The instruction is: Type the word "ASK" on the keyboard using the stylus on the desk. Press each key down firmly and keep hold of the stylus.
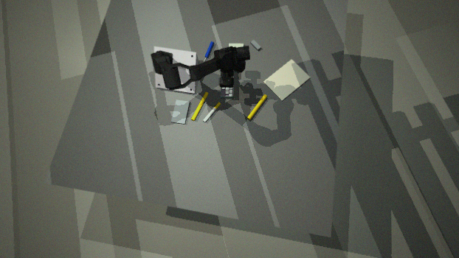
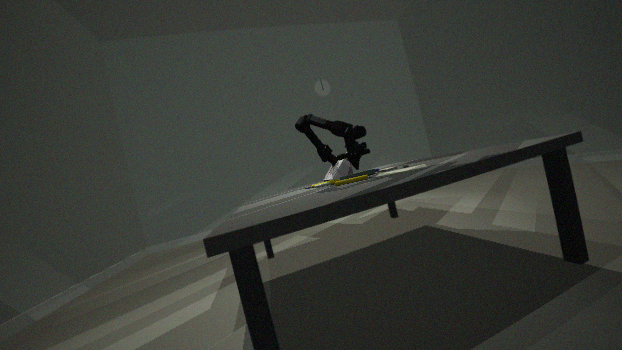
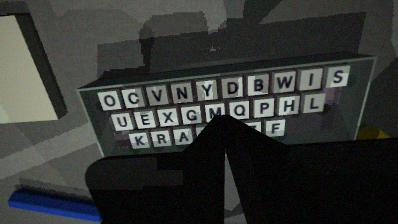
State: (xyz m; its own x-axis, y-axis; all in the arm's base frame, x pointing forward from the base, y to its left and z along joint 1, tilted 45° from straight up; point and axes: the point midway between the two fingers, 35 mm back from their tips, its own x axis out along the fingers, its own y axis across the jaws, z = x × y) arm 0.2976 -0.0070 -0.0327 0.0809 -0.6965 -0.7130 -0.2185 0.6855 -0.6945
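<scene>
The blue stylus lies 14 cm behind my gripper tip, 11 cm to the left of it and 4 cm below it. Round my gripper tip: cream note 17 cm to the left, 4 cm below; then marker 3 cm behind, 17 cm to the right, 4 cm below; then thin grey stylus tip 15 cm behind, 8 cm to the left, 4 cm below.
</scene>
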